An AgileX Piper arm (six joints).
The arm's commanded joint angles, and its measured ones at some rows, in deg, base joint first. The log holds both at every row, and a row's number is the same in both.
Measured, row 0:
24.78, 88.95, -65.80, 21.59, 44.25, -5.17
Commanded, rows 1 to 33:
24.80, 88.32, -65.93, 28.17, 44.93, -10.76
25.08, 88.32, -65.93, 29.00, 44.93, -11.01
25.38, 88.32, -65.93, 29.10, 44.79, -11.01
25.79, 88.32, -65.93, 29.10, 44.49, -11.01
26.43, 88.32, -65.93, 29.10, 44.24, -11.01
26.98, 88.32, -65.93, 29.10, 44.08, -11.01
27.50, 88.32, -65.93, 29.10, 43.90, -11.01
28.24, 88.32, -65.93, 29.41, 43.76, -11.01
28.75, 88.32, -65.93, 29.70, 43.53, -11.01
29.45, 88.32, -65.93, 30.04, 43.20, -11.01
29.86, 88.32, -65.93, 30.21, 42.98, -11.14
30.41, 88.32, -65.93, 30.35, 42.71, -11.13
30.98, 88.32, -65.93, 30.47, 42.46, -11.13
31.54, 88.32, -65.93, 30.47, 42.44, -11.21
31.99, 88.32, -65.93, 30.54, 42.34, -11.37
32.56, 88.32, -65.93, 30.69, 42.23, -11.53
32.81, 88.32, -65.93, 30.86, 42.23, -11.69
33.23, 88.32, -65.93, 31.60, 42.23, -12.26
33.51, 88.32, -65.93, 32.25, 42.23, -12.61
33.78, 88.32, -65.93, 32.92, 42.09, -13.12
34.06, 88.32, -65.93, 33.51, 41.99, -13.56
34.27, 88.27, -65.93, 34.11, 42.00, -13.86
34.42, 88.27, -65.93, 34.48, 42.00, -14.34
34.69, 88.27, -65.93, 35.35, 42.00, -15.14
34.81, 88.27, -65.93, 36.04, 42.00, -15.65
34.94, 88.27, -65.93, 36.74, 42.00, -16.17
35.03, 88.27, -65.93, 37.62, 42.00, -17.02
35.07, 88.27, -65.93, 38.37, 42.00, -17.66
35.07, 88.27, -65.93, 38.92, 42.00, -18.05
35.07, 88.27, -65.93, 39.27, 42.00, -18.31
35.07, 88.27, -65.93, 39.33, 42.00, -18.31
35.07, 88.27, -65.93, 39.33, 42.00, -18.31
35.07, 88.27, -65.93, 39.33, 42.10, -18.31
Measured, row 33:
34.87, 88.86, -65.80, 38.00, 42.43, -17.19
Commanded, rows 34 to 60:
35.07, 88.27, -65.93, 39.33, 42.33, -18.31
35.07, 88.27, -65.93, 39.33, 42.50, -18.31
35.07, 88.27, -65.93, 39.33, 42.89, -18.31
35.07, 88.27, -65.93, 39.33, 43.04, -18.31
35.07, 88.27, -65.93, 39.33, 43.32, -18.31
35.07, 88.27, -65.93, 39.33, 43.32, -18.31
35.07, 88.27, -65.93, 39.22, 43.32, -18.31
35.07, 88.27, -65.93, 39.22, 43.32, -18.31
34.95, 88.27, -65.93, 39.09, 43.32, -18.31
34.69, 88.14, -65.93, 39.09, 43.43, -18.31
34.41, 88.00, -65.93, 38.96, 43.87, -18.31
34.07, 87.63, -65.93, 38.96, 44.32, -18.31
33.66, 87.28, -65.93, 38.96, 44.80, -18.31
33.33, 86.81, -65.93, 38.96, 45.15, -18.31
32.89, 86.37, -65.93, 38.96, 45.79, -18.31
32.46, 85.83, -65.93, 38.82, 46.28, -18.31
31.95, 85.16, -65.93, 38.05, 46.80, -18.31
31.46, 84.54, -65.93, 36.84, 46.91, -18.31
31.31, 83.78, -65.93, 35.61, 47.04, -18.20
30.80, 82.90, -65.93, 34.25, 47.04, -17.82
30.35, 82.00, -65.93, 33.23, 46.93, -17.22
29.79, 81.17, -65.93, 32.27, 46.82, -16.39
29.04, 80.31, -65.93, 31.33, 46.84, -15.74
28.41, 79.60, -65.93, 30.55, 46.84, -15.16
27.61, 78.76, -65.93, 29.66, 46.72, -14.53
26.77, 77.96, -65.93, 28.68, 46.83, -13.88
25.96, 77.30, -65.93, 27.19, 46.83, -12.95
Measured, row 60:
28.87, 80.32, -65.80, 31.64, 46.70, -15.49
